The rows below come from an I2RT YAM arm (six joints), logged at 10 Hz.
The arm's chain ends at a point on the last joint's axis. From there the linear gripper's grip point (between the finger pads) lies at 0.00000 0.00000 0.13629 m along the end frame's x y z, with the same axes.
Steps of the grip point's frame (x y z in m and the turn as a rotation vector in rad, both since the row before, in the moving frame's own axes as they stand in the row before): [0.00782, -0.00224, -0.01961, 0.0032, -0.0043, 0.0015]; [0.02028, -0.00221, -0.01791, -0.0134, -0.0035, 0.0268]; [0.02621, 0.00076, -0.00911, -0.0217, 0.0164, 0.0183]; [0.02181, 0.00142, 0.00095, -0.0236, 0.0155, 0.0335]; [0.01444, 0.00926, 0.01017, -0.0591, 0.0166, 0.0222]
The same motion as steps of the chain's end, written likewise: [0.00841, -0.00180, -0.01961, 0.0032, -0.0043, 0.0015]; [0.02078, -0.00403, -0.01790, -0.0134, -0.0035, 0.0268]; [0.02400, -0.00222, -0.00906, -0.0217, 0.0164, 0.0183]; [0.01975, -0.00183, 0.00100, -0.0236, 0.0155, 0.0335]; [0.01227, 0.00119, 0.01043, -0.0591, 0.0166, 0.0222]
